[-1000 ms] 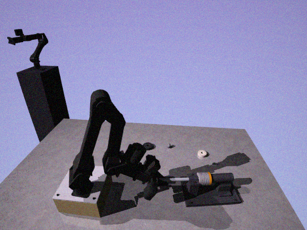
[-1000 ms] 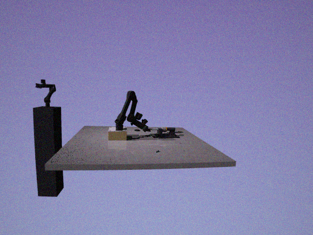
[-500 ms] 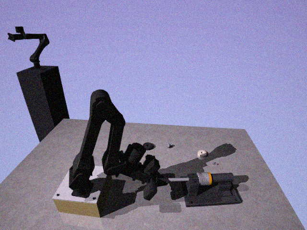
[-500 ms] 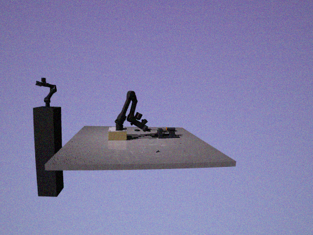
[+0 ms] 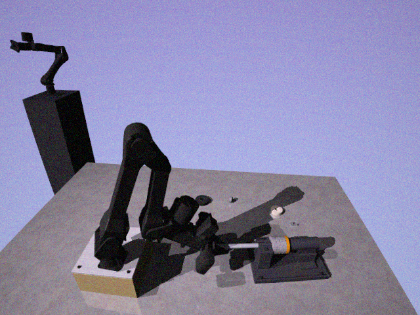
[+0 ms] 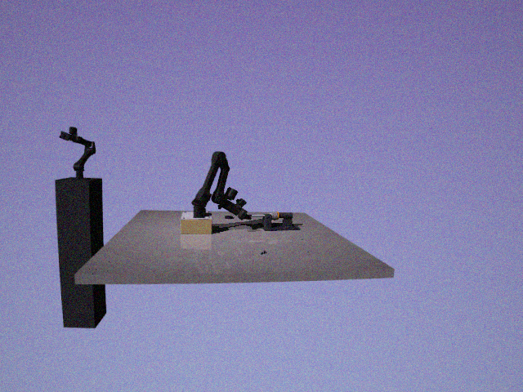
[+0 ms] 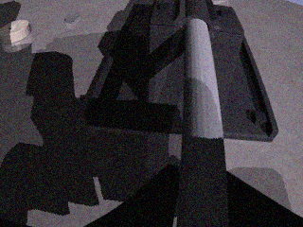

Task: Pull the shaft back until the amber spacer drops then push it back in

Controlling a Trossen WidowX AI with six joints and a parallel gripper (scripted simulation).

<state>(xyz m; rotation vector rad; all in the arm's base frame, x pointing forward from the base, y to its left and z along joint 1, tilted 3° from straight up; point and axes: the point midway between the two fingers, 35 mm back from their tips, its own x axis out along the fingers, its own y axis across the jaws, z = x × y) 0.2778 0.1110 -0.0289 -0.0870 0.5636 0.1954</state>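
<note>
Right now my gripper tip is 60 mm short of the grey shaft, 10 mm to the right of it and 20 mm below it. Also, from my gripper tip: amber spacer 170 mm ahead, 30 mm to the left, 20 mm above; then grey spacer 140 mm ahead, 30 mm to the left, 20 mm above; then white ring 170 mm ahead, 280 mm to the left, 60 mm below.
</note>
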